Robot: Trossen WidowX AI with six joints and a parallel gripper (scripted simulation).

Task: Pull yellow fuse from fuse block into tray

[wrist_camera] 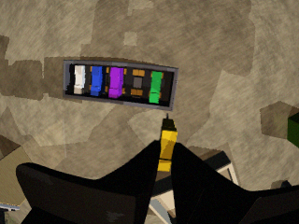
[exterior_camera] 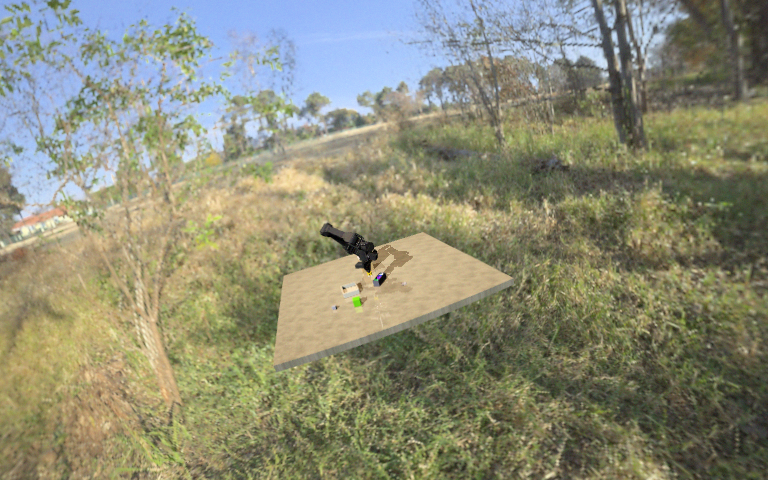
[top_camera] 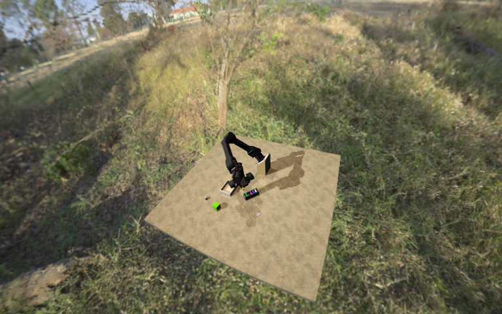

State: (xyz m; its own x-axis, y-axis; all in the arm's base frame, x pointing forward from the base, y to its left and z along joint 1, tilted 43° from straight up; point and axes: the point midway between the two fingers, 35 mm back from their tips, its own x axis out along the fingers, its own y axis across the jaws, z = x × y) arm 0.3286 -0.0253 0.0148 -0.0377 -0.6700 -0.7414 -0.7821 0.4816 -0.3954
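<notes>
Now: gripper tip 15 cm to the left of the tray, 9 cm above it and 2 cm past it. Also, from my gripper tip: yellow fuse (1 cm below).
</notes>
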